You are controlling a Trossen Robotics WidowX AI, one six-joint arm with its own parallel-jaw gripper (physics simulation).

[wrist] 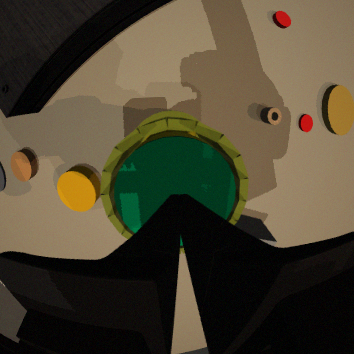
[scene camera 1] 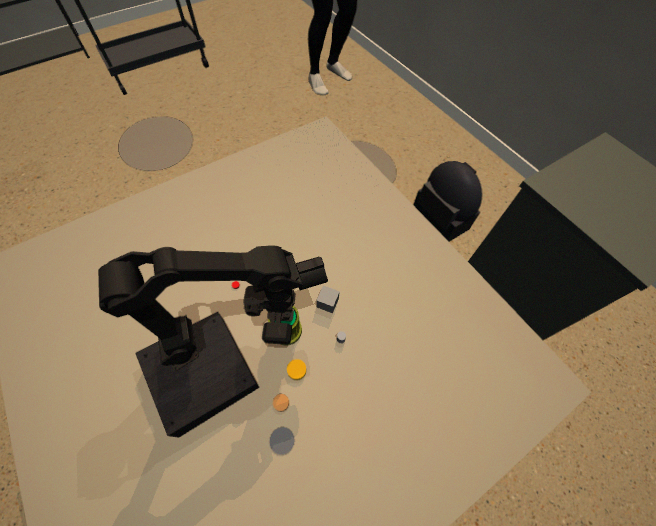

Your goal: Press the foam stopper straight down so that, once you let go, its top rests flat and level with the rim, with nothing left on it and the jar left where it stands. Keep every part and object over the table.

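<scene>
The green foam stopper (scene camera 1: 294, 316) (wrist: 175, 165) sits inside the mouth of the jar. The jar (scene camera 1: 297, 332) (wrist: 168, 124) is yellow-green with a faceted rim and stands upright on the table. In the wrist view a thin dark band of inner wall shows between the stopper's far edge and the rim. My gripper (wrist: 178, 202) is shut and empty, with its tips over the near part of the stopper. The fingers hide the stopper's near edge, and whether the tips touch its top cannot be told. In the scene view the arm hides the fingertips and part of the jar.
A yellow disc (scene camera 1: 296, 369) (wrist: 77, 190), an orange disc (scene camera 1: 280, 402) (wrist: 23, 165) and a grey disc (scene camera 1: 282, 440) lie in a row beside the jar. A grey block (scene camera 1: 328, 299) and small grey cylinder (scene camera 1: 341, 337) stand nearby. A tan ring piece (wrist: 268, 115) lies on the table.
</scene>
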